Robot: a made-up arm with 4 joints.
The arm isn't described. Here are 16 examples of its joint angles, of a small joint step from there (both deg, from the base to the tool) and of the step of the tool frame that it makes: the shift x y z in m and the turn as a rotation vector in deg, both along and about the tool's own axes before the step.
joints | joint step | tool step
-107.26 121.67 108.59 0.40 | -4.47 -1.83 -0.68 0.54 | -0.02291 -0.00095 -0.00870 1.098 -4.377 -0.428
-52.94 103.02 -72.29 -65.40 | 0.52 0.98 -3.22 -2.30 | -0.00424 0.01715 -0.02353 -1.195 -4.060 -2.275
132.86 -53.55 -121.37 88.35 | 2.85 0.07 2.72 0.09 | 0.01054 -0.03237 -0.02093 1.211 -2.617 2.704
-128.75 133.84 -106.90 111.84 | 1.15 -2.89 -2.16 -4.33 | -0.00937 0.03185 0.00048 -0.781 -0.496 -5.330
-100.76 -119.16 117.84 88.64 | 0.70 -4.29 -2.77 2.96 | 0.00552 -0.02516 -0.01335 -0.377 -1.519 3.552
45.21 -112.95 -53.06 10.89 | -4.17 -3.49 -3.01 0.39 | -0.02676 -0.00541 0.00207 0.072 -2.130 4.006
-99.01 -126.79 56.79 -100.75 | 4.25 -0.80 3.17 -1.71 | -0.00028 0.02840 0.04951 3.346 4.738 -1.296
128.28 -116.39 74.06 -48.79 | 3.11 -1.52 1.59 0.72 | 0.00950 0.00463 0.01607 4.339 0.307 1.367
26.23 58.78 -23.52 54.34 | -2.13 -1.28 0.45 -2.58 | -0.01204 0.02690 -0.00560 0.786 -1.573 -4.686
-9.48 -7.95 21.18 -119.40 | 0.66 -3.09 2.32 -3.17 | 0.00400 0.02680 0.02546 -3.267 4.350 -3.516
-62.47 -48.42 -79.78 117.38 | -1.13 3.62 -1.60 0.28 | 0.01218 0.00406 0.03022 1.580 5.062 -0.352
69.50 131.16 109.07 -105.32 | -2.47 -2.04 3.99 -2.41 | 0.01585 0.00839 0.04607 0.524 6.445 -3.215
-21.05 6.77 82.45 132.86 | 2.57 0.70 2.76 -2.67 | -0.01629 0.03402 -0.01444 -0.923 -1.934 -5.171
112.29 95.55 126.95 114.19 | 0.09 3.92 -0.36 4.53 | 0.00384 -0.02867 0.02802 1.978 3.798 4.484
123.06 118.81 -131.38 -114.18 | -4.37 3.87 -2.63 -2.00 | -0.02148 -0.04185 -0.04452 1.636 -6.409 2.193
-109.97 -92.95 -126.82 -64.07 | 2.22 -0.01 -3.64 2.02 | -0.00194 -0.00114 -0.02330 -3.253 -2.419 3.314
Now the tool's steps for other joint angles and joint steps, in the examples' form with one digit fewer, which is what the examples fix.
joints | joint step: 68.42 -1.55 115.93 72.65 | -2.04 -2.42 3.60 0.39
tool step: 0.0025 -0.0044 -0.0406 2.76 -5.45 2.15
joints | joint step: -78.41 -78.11 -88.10 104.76 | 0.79 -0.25 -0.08 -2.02
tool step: -0.0010 0.0057 -0.0054 0.72 -0.35 -1.88
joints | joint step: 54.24 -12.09 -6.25 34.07 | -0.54 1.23 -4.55 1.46
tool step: 0.0017 -0.0009 0.0171 -5.05 2.86 1.49
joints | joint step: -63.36 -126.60 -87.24 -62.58 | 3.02 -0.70 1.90 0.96
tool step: 0.0231 0.0195 0.0091 -0.81 3.37 -1.01
